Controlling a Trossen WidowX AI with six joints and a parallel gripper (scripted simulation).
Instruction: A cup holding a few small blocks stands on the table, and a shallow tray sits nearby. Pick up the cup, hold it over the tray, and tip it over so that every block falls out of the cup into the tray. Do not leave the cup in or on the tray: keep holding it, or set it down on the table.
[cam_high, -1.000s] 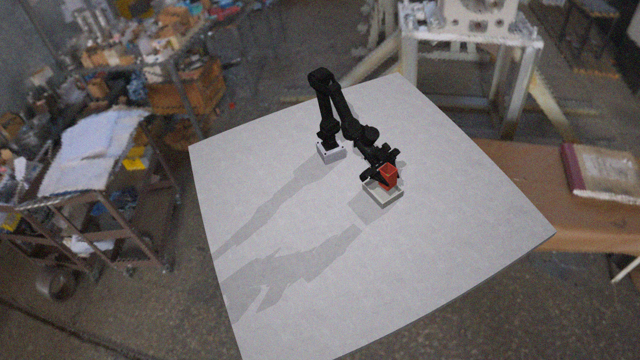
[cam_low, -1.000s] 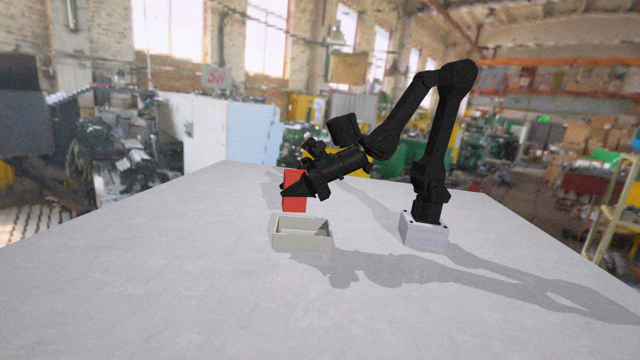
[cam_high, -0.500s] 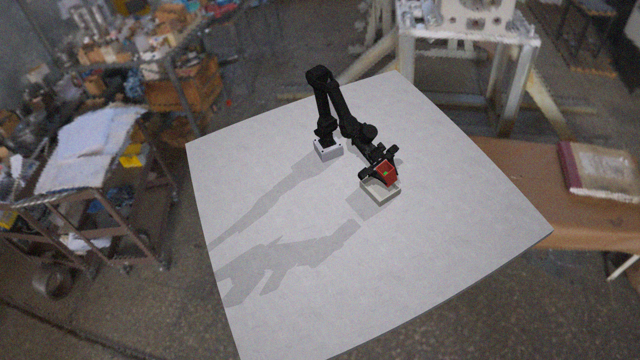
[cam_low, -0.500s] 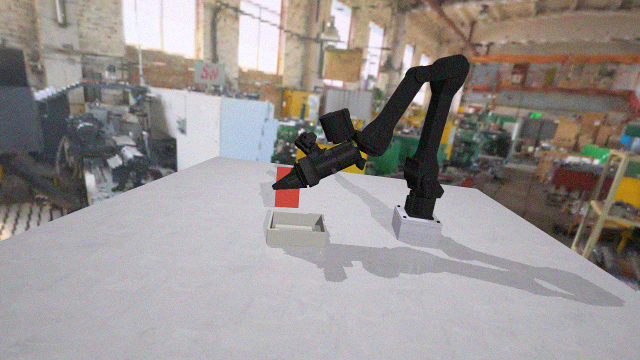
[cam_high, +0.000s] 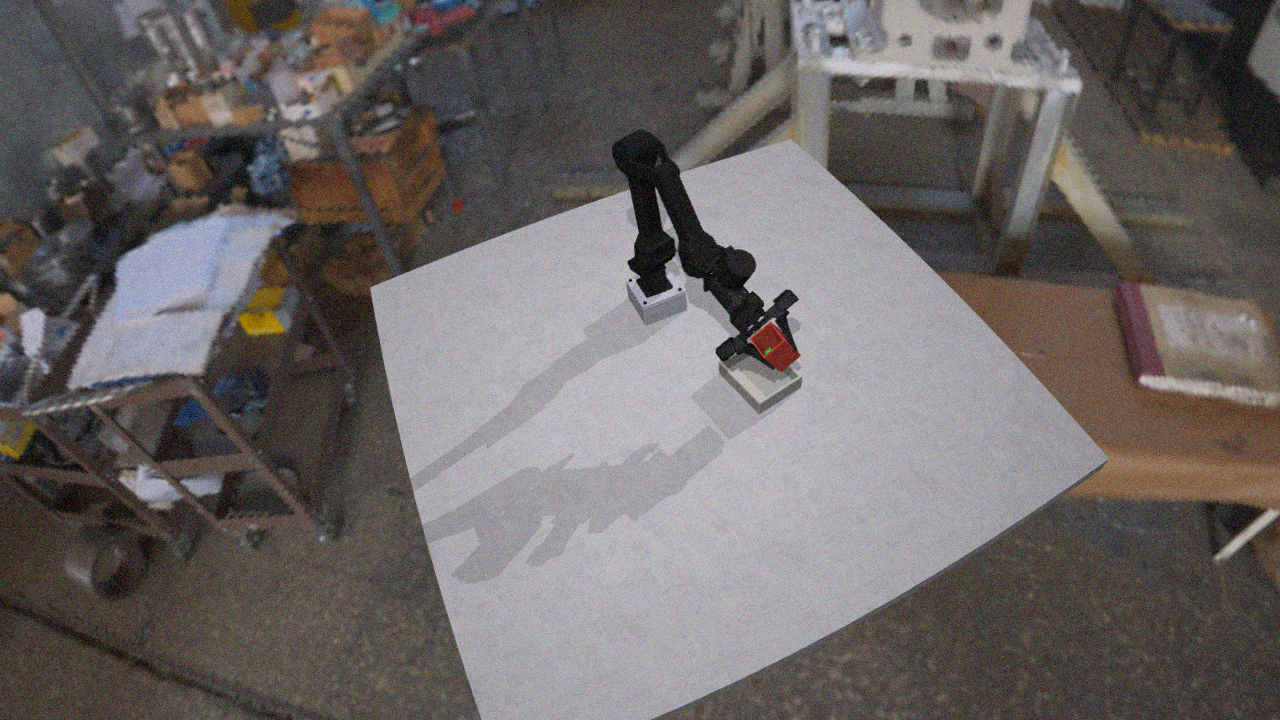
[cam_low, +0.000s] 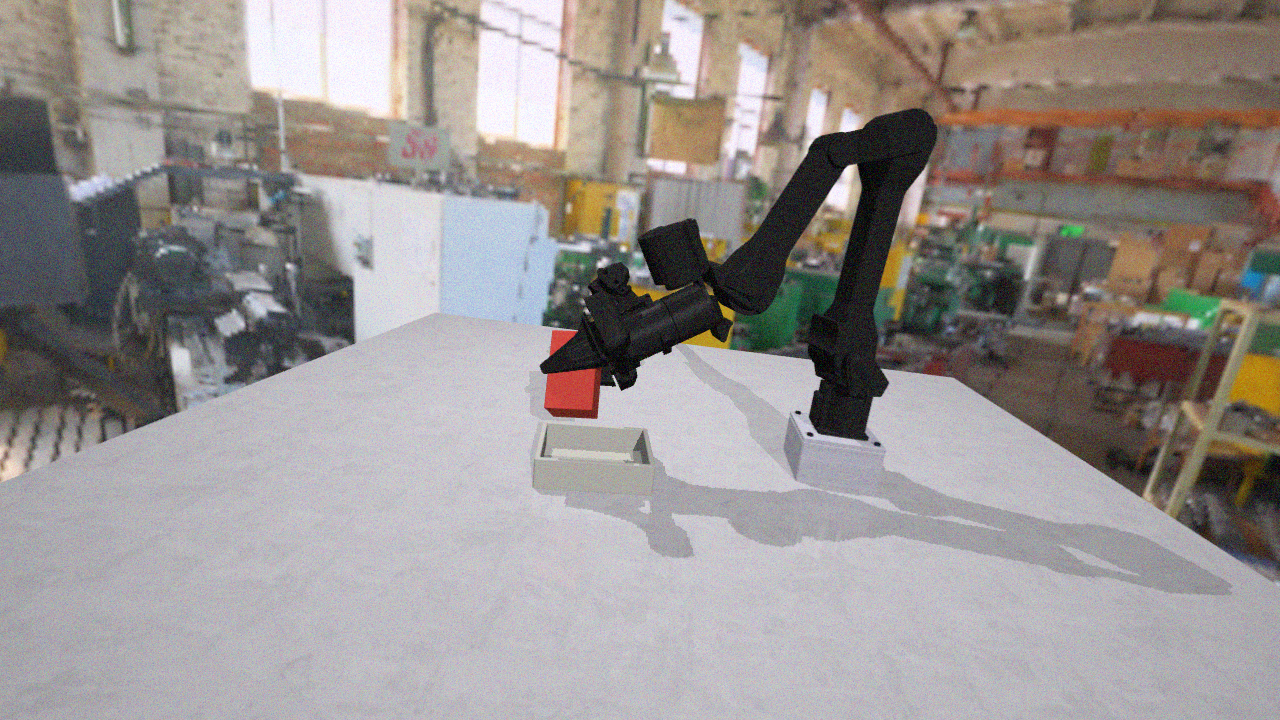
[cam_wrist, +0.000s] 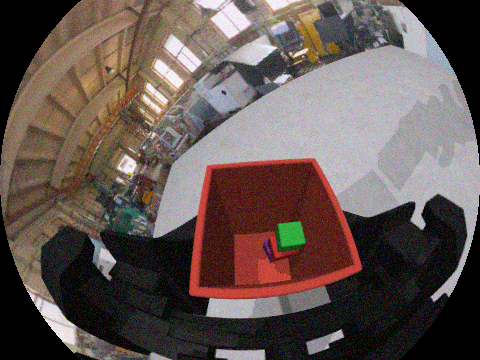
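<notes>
Right now my gripper tip is 30 mm past the red block, 10 mm to the left of it and 10 mm above it. Round my gripper tip: red square cup (30 mm behind, 10 mm to the left, 10 mm below); green block (30 mm behind, 20 mm to the right).
</notes>
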